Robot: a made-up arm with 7 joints. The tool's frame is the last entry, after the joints.
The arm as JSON. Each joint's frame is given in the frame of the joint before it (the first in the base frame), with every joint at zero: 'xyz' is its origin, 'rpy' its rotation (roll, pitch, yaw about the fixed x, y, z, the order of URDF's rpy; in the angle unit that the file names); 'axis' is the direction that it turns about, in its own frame. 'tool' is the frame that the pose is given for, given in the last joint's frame.
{
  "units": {
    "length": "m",
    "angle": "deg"
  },
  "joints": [
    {
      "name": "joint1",
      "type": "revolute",
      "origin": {
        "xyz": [
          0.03,
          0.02,
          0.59
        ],
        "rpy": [
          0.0,
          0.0,
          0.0
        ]
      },
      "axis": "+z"
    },
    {
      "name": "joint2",
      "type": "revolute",
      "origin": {
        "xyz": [
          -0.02,
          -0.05,
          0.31
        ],
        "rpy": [
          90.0,
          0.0,
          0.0
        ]
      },
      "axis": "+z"
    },
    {
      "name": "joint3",
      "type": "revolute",
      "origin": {
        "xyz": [
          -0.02,
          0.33,
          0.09
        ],
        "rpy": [
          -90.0,
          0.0,
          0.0
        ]
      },
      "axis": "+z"
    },
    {
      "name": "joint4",
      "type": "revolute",
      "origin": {
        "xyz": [
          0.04,
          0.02,
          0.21
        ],
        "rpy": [
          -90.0,
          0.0,
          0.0
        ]
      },
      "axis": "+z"
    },
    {
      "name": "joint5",
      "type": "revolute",
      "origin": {
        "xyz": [
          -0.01,
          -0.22,
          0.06
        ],
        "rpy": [
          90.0,
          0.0,
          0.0
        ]
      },
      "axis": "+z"
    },
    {
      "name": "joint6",
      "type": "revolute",
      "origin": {
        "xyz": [
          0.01,
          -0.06,
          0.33
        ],
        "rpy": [
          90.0,
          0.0,
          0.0
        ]
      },
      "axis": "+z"
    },
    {
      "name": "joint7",
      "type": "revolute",
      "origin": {
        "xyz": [
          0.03,
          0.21,
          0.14
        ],
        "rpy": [
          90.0,
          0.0,
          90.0
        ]
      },
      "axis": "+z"
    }
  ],
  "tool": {
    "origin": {
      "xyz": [
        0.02,
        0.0,
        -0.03
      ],
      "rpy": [
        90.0,
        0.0,
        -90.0
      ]
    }
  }
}
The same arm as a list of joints. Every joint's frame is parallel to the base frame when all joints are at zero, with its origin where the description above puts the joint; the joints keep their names.
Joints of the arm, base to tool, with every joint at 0 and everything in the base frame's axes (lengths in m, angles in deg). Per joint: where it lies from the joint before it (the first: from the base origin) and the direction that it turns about. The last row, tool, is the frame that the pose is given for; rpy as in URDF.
joint1: xyz 0.03 0.02 0.59 axis +z
joint2: xyz -0.02 -0.05 0.31 axis -y
joint3: xyz -0.02 -0.09 0.33 axis +z
joint4: xyz 0.04 0.02 0.21 axis +y
joint5: xyz -0.01 0.06 0.22 axis +z
joint6: xyz 0.01 -0.06 0.33 axis -y
joint7: xyz 0.03 -0.14 0.21 axis +x
tool: xyz -0.03 0 0.02 rpy 180 0 90

